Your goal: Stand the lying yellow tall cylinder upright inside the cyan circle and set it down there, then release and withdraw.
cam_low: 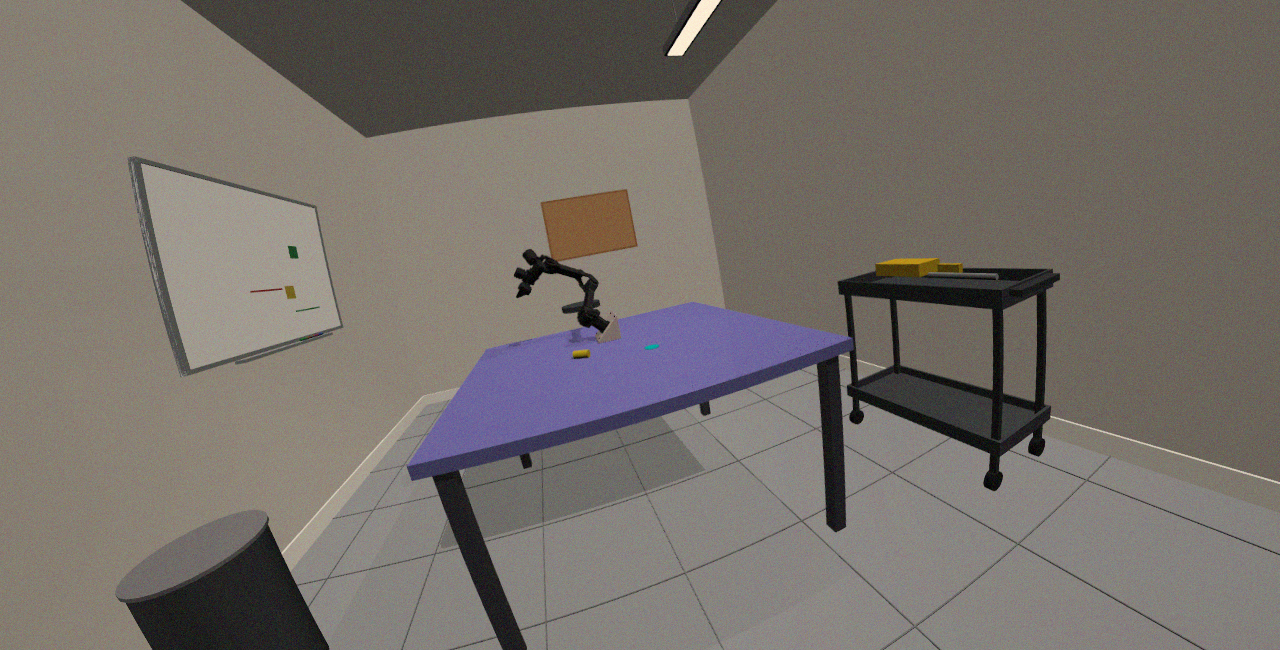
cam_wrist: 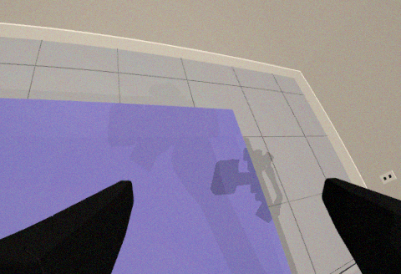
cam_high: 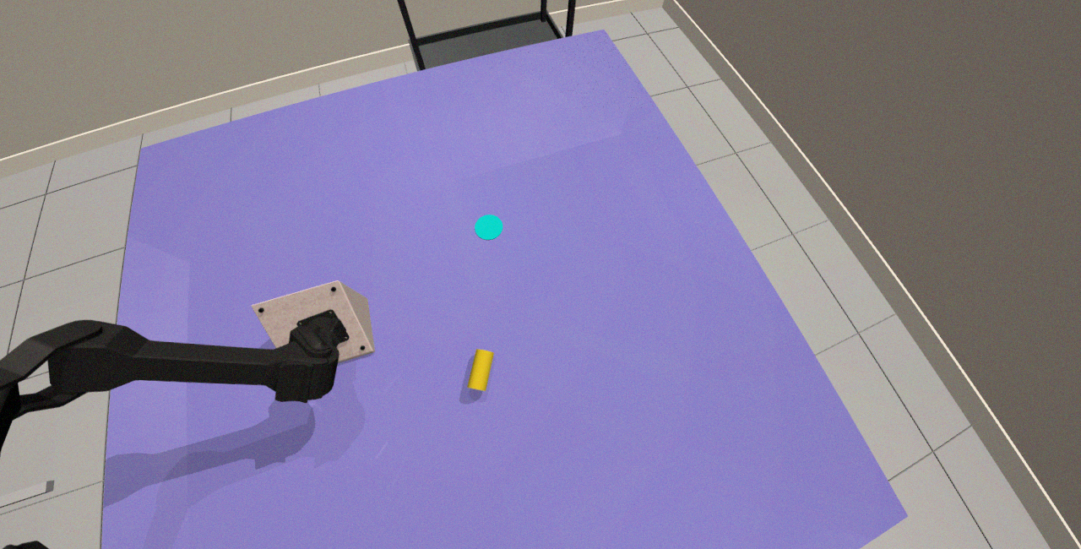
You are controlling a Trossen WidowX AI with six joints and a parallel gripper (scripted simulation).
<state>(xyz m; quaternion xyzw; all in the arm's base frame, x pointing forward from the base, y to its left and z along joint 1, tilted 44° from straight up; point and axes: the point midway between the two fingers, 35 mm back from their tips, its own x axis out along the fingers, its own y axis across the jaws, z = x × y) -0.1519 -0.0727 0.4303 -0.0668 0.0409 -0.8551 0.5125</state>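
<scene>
My gripper tip is 42 cm short of the yellow tall cylinder, 22 cm to the right of it and 28 cm above it. From my gripper tip the other things lie so: cyan circle (52 cm ahead, 49 cm to the left, 29 cm below).
</scene>
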